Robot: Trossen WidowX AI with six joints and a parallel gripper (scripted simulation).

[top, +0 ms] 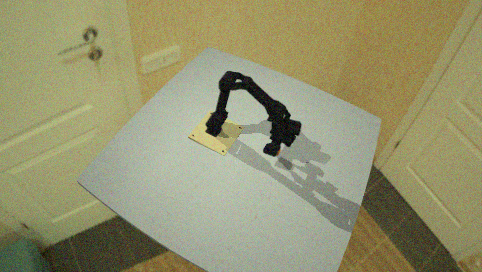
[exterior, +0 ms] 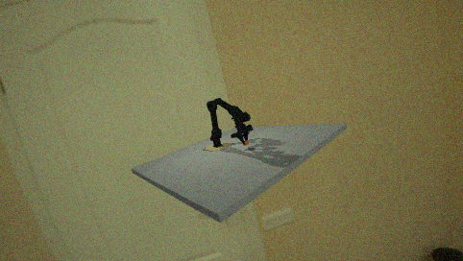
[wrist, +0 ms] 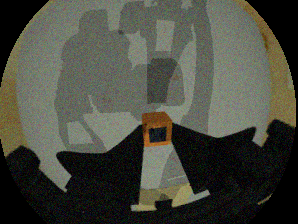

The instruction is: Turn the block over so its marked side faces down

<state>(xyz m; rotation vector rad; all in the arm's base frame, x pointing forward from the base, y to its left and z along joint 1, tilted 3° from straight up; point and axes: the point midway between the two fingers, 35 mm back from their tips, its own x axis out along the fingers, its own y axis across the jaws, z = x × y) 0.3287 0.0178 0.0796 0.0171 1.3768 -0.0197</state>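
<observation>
Right now the orange block is 1 cm above my gripper tip.
</observation>
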